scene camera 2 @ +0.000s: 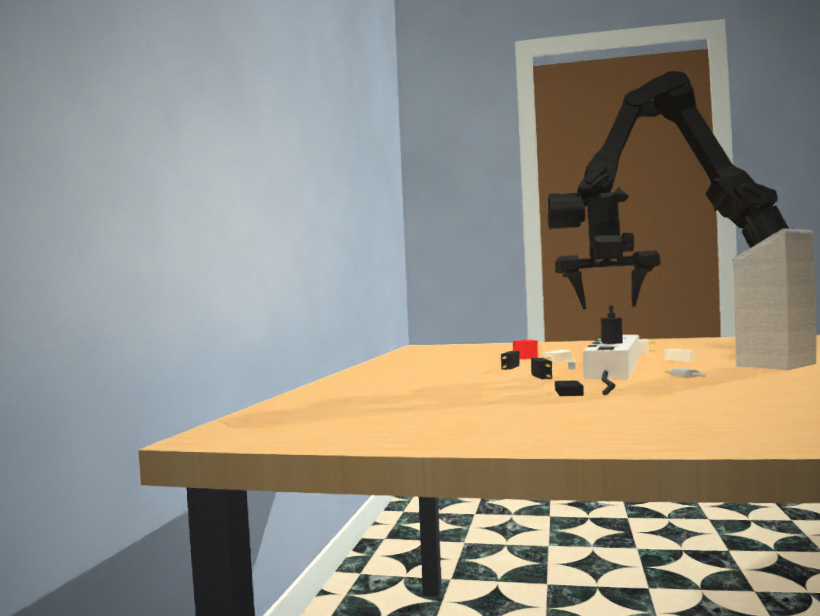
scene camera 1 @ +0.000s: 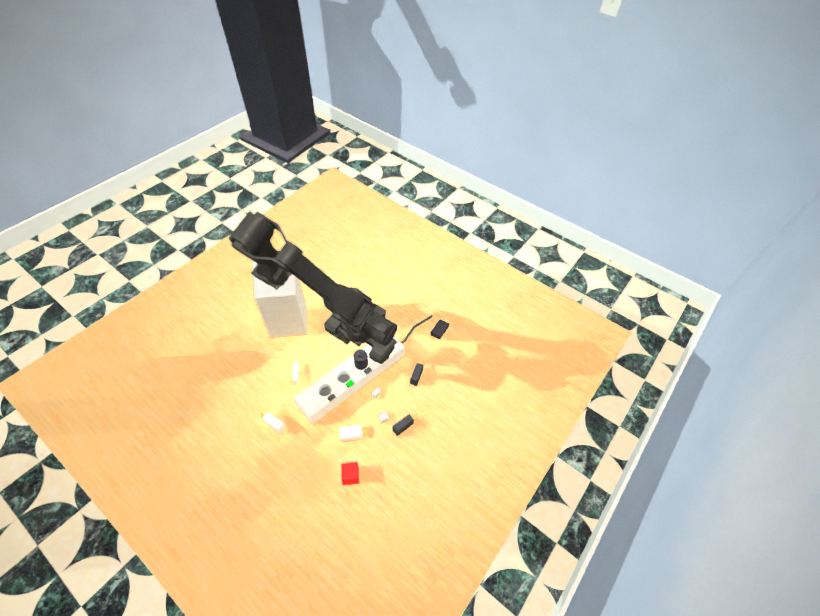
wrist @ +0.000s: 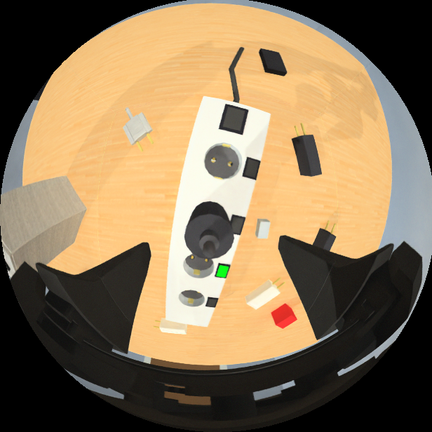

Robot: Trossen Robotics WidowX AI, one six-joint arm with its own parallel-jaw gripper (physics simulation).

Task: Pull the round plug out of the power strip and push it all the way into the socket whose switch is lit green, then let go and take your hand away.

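Frame: origin at the arm's base, x ahead, y left, z up, level; millimetres.
Seen in the pictures: gripper, fingertip midpoint: point(scene camera 2: 609, 308) point(scene camera 1: 361, 351); arm's base, link origin: point(scene camera 2: 773, 242) point(scene camera 1: 275, 274).
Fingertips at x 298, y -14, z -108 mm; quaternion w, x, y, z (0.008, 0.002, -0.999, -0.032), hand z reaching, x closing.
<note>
Offsets run from my fingertips to a thing's top centre. "pt": to the spot under its first point.
The white power strip point(scene camera 1: 308, 407) point(scene camera 2: 606, 365) point(wrist: 192, 186) lies on the table. The round black plug @(4 mm back, 3 mm right, 9 mm down) point(scene camera 1: 360, 360) point(scene camera 2: 611, 330) point(wrist: 207, 225) stands upright in its second socket from the cable end. The green-lit switch @(pt 10 mm ahead, 69 mm right, 65 mm down) point(scene camera 1: 350, 383) point(wrist: 222, 271) is beside the adjacent socket @(pt 26 mm back, 58 mm right, 85 mm down) point(scene camera 1: 343, 377) point(wrist: 198, 266), which holds no plug and is partly hidden by the plug in the wrist view. My gripper point(scene camera 2: 609, 306) point(wrist: 214, 246) is open and points down. Its fingertips are spread to either side of the plug's line, about level with or slightly above its thin top, touching nothing.
Near the strip lie a black plug @(132 mm ahead, 84 mm left, 84 mm down) point(scene camera 1: 416, 374) point(wrist: 306, 156), another black plug @(191 mm ahead, 64 mm right, 84 mm down) point(scene camera 1: 403, 425) point(wrist: 324, 240), a white plug @(93 mm ahead, 161 mm right, 95 mm down) point(scene camera 1: 350, 432) point(wrist: 263, 294), a grey plug @(98 mm back, 110 mm left, 104 mm down) point(scene camera 2: 686, 373) point(wrist: 137, 128), a black block @(104 mm ahead, 253 mm left, 102 mm down) point(scene camera 1: 440, 328) point(wrist: 272, 62) and a red cube @(151 mm ahead, 252 mm right, 77 mm down) point(scene camera 1: 350, 473) point(scene camera 2: 525, 349) point(wrist: 284, 316).
</note>
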